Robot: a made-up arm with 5 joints. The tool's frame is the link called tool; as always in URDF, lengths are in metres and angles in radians.
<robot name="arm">
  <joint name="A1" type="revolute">
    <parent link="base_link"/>
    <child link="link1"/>
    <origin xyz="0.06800 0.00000 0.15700" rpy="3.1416 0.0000 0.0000"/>
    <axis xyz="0 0 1"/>
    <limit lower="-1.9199" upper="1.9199"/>
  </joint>
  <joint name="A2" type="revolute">
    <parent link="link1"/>
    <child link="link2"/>
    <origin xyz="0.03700 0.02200 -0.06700" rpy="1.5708 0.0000 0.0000"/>
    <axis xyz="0 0 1"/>
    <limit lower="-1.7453" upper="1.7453"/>
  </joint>
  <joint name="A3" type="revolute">
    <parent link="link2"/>
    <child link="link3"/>
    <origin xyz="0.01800 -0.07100 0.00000"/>
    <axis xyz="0 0 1"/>
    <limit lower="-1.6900" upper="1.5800"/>
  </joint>
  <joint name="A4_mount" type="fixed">
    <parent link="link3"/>
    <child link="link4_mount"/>
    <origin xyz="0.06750 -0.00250 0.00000"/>
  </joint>
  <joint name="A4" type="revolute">
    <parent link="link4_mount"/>
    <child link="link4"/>
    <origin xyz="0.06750 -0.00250 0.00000"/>
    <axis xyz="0 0 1"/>
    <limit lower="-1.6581" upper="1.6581"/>
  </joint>
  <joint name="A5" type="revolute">
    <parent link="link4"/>
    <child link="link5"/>
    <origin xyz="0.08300 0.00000 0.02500" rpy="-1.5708 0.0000 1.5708"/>
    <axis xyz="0 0 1"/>
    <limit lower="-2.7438" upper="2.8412"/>
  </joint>
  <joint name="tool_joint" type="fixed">
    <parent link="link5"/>
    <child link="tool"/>
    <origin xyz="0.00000 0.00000 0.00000" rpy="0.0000 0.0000 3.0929"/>
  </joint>
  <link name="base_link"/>
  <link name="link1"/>
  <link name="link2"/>
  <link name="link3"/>
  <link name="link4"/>
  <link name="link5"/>
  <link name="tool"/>
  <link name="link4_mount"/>
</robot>
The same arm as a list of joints. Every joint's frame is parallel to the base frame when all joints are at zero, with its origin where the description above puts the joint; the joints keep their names.
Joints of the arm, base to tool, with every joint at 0 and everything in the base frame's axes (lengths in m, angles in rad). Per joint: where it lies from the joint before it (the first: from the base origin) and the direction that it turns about. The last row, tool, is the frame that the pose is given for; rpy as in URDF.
A1: axis 0 0 -1 origin 0.0680 0.0000 0.1570
A2: axis 0 1 0 origin 0.0370 -0.0220 0.0670
A3: axis 0 1 0 origin 0.0180 0.0000 0.0710
A4: axis 0 1 0 origin 0.1350 0.0000 0.0050
A5: axis -1 0 0 origin 0.0830 0.0250 0.0000
tool: origin 0.0000 0.0000 0.0000 rpy 1.5707 -1.5221 -1.5707
Joint limits (rad, base to tool): -1.9199..1.9199 -1.7453..1.7453 -1.6900..1.5800 -1.6581..1.6581 -2.7438..2.8412

